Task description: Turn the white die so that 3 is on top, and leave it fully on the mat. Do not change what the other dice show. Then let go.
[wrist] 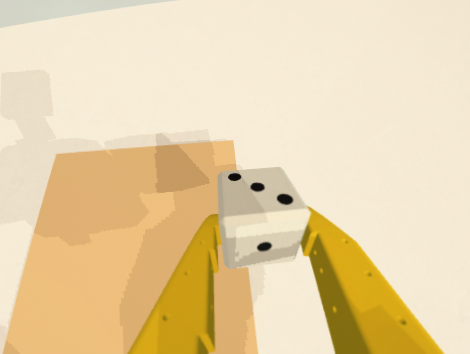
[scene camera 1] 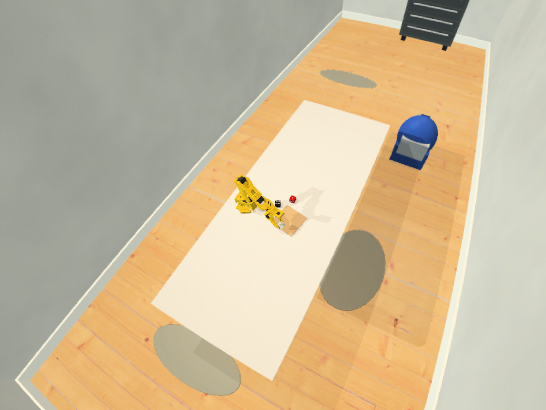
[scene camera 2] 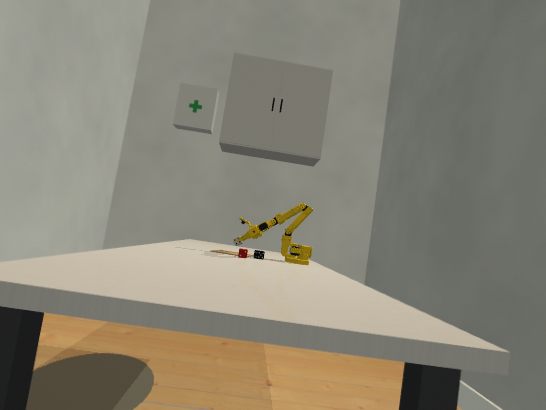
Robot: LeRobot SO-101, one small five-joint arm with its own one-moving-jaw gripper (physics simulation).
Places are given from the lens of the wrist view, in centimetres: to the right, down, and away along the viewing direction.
white die [wrist: 262, 218]: 1, 1, 5
mat [wrist: 113, 225]: -8, 3, 11
The marked spots on the white die and the mat are 11 cm apart.
